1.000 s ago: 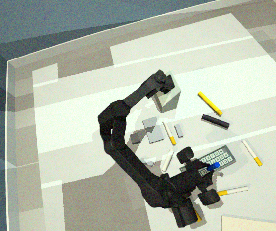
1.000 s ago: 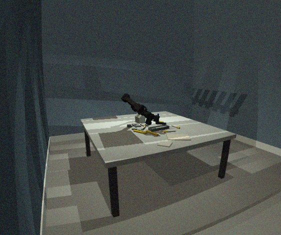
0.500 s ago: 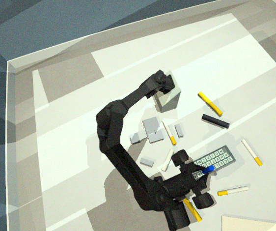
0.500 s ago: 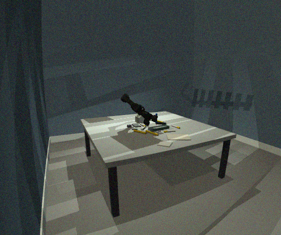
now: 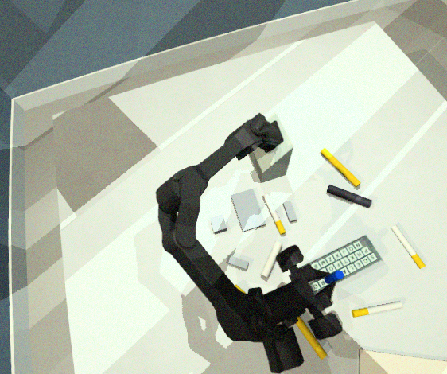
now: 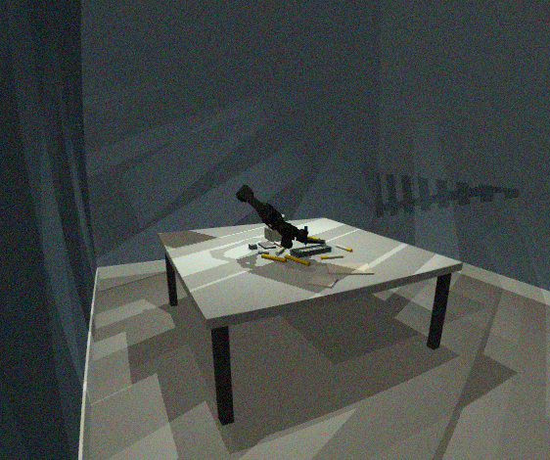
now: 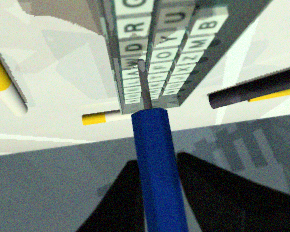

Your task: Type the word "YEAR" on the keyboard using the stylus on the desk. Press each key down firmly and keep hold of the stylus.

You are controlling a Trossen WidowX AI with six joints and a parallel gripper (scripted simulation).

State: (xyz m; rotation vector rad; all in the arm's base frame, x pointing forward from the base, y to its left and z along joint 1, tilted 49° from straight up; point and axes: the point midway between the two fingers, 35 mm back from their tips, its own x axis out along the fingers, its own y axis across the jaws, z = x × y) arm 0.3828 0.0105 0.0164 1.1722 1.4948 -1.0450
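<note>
Right now my gripper tip is 10 mm above the blue pen. Also, from my gripper tip: white stick: 90 mm behind, 110 mm to the right, 80 mm below; then paper sheet: 270 mm ahead, 90 mm to the left, 80 mm below; then dark grey rod: 200 mm behind, 150 mm to the left, 70 mm below.
</note>
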